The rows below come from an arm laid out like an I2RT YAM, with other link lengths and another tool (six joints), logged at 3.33 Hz.
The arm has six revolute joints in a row. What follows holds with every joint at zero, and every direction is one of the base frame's. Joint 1 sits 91.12 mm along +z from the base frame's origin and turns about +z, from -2.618 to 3.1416 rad. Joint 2 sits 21 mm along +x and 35.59 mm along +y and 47.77 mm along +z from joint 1 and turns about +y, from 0 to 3.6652 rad. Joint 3 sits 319.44 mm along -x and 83.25 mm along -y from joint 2 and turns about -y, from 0 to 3.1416 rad. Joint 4 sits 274.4 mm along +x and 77.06 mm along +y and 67.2 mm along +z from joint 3 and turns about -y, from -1.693 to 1.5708 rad. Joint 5 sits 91.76 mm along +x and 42.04 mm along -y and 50.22 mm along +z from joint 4 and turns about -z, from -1.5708 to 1.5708 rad. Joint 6 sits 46.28 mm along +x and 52.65 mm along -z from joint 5 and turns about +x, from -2.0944 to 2.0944 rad. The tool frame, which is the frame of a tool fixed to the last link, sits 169 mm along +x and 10 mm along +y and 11 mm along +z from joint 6; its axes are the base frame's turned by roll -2.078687, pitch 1.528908 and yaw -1.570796 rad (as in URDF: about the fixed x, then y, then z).
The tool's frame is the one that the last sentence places.
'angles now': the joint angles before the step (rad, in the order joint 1, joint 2, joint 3, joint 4, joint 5, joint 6). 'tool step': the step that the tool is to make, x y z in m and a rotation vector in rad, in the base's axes. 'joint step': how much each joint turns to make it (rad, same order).
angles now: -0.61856, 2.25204, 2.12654, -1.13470, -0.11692, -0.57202
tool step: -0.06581, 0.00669, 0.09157, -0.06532, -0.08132, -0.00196
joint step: -0.06944, -0.28687, -0.16478, -0.02595, -0.02137, -0.06448
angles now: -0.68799, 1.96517, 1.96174, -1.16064, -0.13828, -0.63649
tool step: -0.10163, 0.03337, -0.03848, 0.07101, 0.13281, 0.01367
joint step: -0.08812, -0.19570, -0.34142, -0.01565, 0.00152, -0.10872
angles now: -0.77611, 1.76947, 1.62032, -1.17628, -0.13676, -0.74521
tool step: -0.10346, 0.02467, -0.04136, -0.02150, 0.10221, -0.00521
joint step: -0.11864, -0.22165, -0.36585, 0.07782, 0.06446, -0.13047
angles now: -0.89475, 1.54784, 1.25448, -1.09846, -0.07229, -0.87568
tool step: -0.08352, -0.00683, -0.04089, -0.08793, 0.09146, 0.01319
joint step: -0.16365, -0.12818, -0.25597, 0.14420, 0.09041, -0.19683
